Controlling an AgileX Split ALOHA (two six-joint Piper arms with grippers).
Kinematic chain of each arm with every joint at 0, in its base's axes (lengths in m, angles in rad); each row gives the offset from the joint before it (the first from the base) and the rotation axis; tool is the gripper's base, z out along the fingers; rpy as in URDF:
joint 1: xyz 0 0 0.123 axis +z
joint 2: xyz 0 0 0 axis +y
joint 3: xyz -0.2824 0 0.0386 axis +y
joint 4: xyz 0.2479 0 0.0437 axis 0.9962 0 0.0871
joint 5: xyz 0 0 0 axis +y
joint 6: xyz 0.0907 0 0.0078 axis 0.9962 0 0.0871
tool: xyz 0 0 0 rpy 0 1.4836 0
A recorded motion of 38 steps. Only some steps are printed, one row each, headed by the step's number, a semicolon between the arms.
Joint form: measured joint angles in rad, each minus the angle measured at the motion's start. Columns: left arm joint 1, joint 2, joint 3, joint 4, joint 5, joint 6; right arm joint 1, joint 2, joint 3, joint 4, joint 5, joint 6.
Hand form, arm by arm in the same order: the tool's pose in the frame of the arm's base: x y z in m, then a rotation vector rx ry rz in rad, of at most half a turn. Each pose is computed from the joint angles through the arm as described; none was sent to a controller.
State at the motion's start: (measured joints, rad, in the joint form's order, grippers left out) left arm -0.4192 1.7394 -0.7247 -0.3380 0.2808 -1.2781; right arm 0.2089 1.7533 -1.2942 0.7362 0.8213 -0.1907
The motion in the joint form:
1: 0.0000 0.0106 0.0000 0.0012 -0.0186 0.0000; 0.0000 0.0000 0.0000 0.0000 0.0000 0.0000
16: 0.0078 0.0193 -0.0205 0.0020 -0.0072 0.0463; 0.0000 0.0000 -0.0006 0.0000 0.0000 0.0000
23: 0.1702 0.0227 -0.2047 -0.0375 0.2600 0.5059; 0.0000 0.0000 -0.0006 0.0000 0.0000 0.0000
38: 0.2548 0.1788 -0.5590 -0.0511 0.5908 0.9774; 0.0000 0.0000 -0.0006 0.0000 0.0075 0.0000
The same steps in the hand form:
1: 0.2601 -0.1245 0.1206 -1.6316 2.4680 -0.5557; 0.3532 0.1207 0.2545 0.0161 2.6566 0.8693
16: 0.2652 -0.1246 0.1219 -1.5768 2.4946 -0.5525; 0.3533 0.1207 0.2546 0.0158 2.6560 0.8693
23: 0.3043 -0.0952 0.1539 -1.1818 2.7238 -0.5159; 0.3533 0.1207 0.2546 0.0158 2.6560 0.8693
38: 0.3650 -0.0874 0.1781 -0.5503 2.9739 -0.5218; 0.3526 0.1209 0.2545 0.0123 2.6622 0.8729

